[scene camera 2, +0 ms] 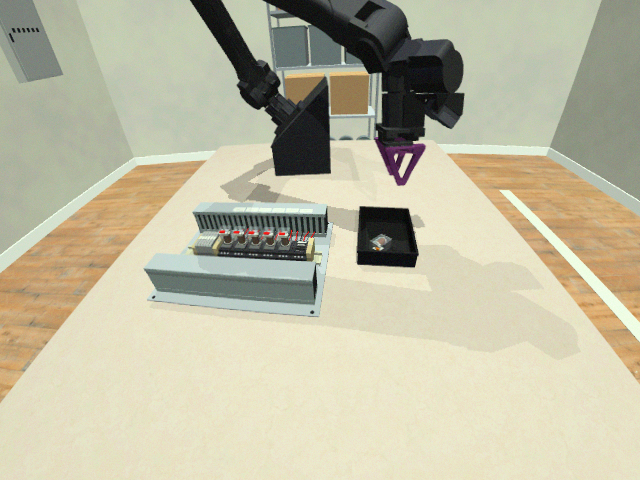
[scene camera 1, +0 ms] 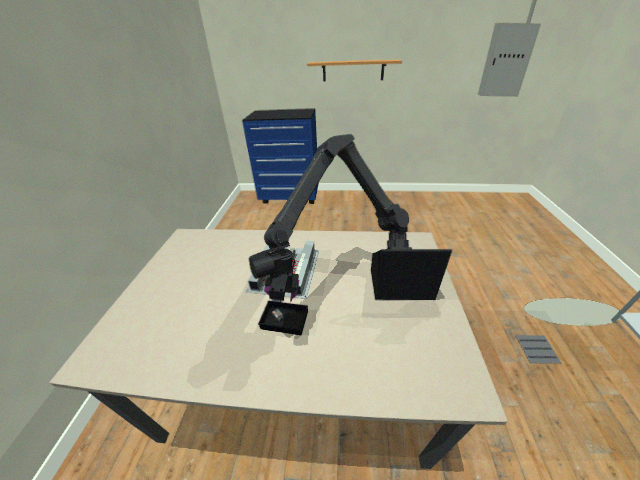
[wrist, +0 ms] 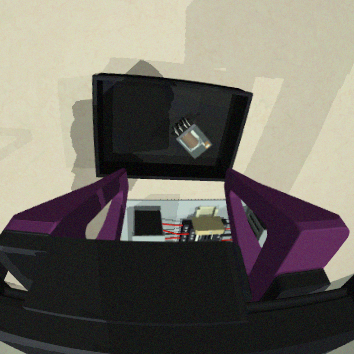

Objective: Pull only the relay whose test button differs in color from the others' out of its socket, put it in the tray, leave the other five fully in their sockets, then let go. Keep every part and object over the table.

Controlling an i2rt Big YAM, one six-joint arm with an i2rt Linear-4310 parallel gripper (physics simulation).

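Frame: origin at the arm's base, x ahead, y left, z up, level; centimetres.
Where they show: gripper, fingertip midpoint: [scene camera 2: 396,180] [wrist: 175,176]; arm's base, link origin: [scene camera 2: 291,119] [scene camera 1: 398,252].
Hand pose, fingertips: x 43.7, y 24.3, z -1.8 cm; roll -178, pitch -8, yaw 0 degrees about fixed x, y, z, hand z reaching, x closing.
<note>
Each offset is from my fingertips to the top centre of the thing. "spot": to the spot under its first point. Level surfaces: height alone.
The relay with the orange test button @[dx +3.6, dy -2.5, dz -11.2 cm] [scene camera 1: 277,314] [scene camera 2: 381,241] [wrist: 193,140] lies on its side on the floor of the black tray @[dx +0.9, dy -1.3, dz -10.1 cm] [scene camera 1: 264,325] [scene camera 2: 387,258] [wrist: 165,173], its pins showing in the wrist view. My gripper [scene camera 2: 401,181] [wrist: 175,176] is open and empty, above the tray and apart from the relay. Five relays with red buttons @[dx +5.5, dy -27.4, dz -6.7 cm] [scene camera 2: 253,237] stand upright in a row in the socket strip @[spot: dx +7.8, dy -27.6, dz -10.8 cm] [scene camera 2: 253,254]. The socket at the row's end nearest the tray holds no relay. In scene camera 1 the arm hides most of the row and the fingertips are hard to make out.
The grey panel @[dx +5.3, dy -29.4, dz -12.6 cm] [scene camera 1: 307,290] [scene camera 2: 237,305] bears two wiring ducts @[dx +14.6, dy -30.4, dz -7.3 cm] [scene camera 2: 232,276] @[dx -4.0, dy -28.4, dz -7.3 cm] [scene camera 2: 261,215], one on each side of the sockets. It lies beside the tray on the table @[dz -13.6 cm] [scene camera 1: 361,372] [scene camera 2: 320,387]. The black arm base [scene camera 1: 410,274] [scene camera 2: 302,149] stands farther off.
</note>
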